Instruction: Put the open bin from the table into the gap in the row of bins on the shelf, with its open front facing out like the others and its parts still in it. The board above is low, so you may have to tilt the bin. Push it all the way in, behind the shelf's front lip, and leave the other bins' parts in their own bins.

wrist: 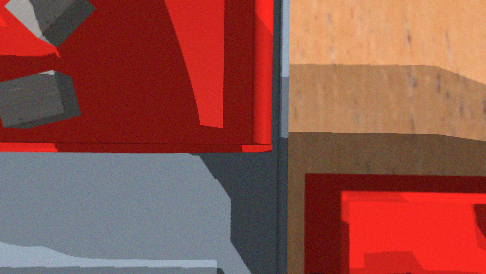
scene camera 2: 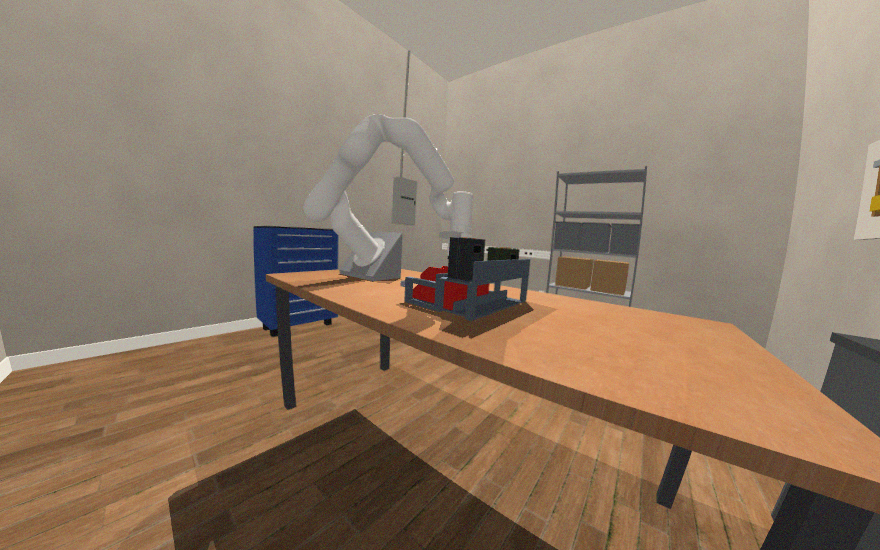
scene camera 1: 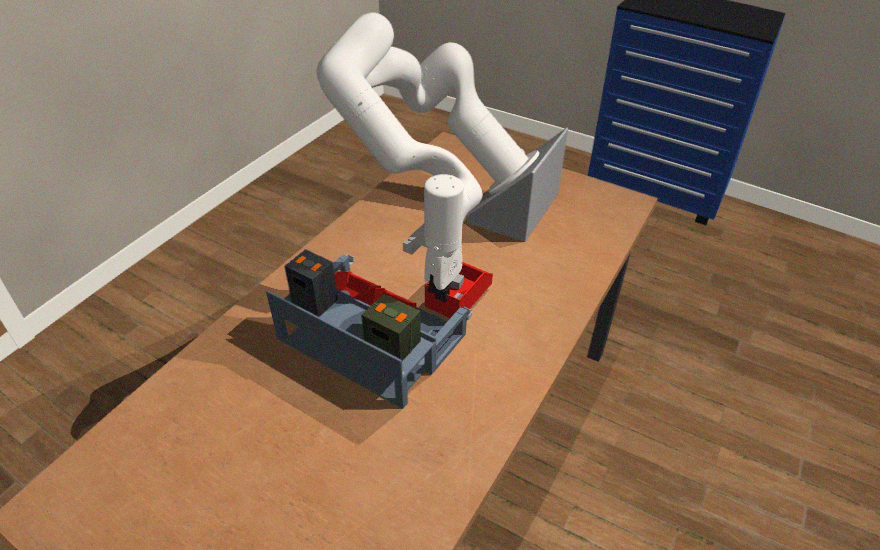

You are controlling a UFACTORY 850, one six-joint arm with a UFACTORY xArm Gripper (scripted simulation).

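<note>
Dark grey box (scene camera 1: 311, 280), also (scene camera 2: 463, 252). In the wrist view the dark grey box is out of frame. The gripper (scene camera 1: 442, 298) in view.
</note>
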